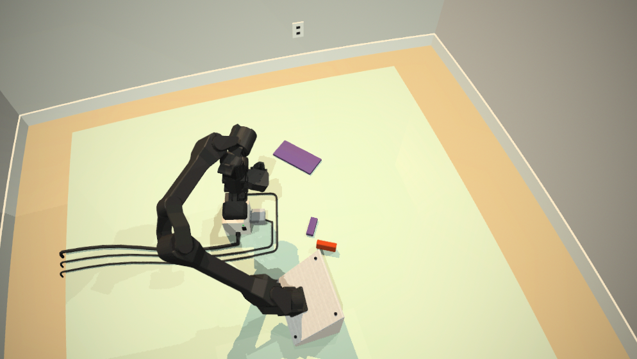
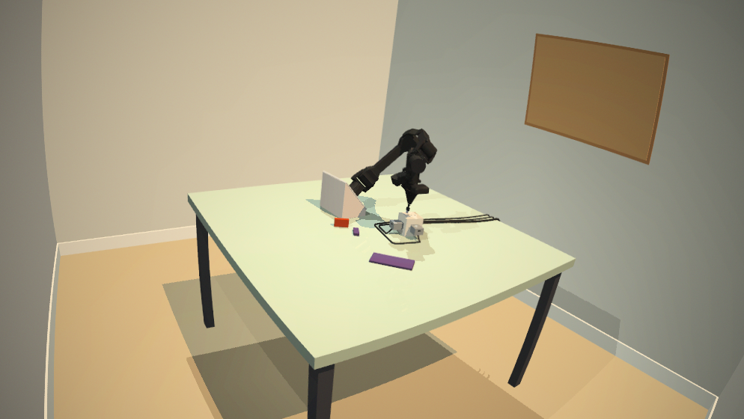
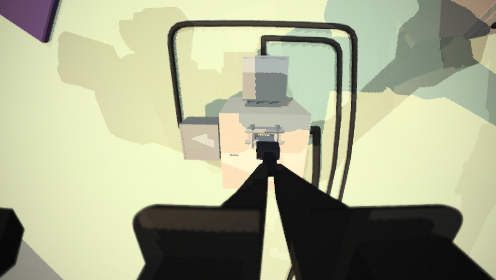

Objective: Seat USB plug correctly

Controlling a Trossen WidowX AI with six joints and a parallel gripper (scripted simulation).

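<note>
My gripper tip is 20 mm above the black USB plug. The rest, counted from my gripper tip: orange block: 140 mm behind, 220 mm to the right, 110 mm below; then USB socket: 60 mm below; then purple slab: 210 mm ahead, 210 mm to the right, 120 mm below.
</note>
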